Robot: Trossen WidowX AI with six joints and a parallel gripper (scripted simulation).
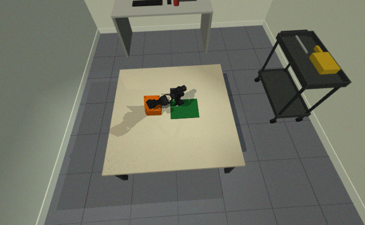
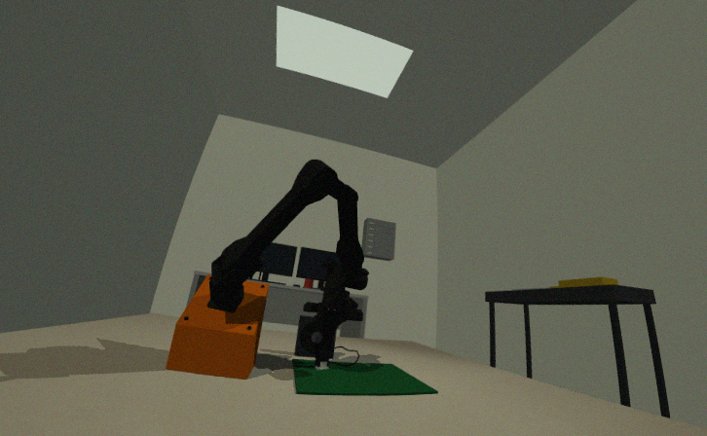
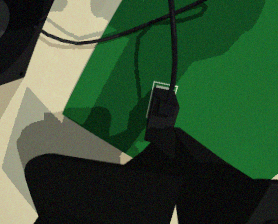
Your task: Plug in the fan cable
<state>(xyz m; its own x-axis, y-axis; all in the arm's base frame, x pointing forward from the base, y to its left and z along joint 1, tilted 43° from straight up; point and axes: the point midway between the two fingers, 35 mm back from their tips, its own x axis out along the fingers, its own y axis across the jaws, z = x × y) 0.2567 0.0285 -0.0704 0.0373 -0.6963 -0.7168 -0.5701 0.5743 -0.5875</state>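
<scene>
Now: gripper tip 1 cm past the dark fan plug and 4 cm above it. Round my gripper tip: black fan: 2 cm behind, 14 cm to the left, 1 cm below; then green board: 8 cm ahead, 3 cm to the right, 8 cm below.
</scene>
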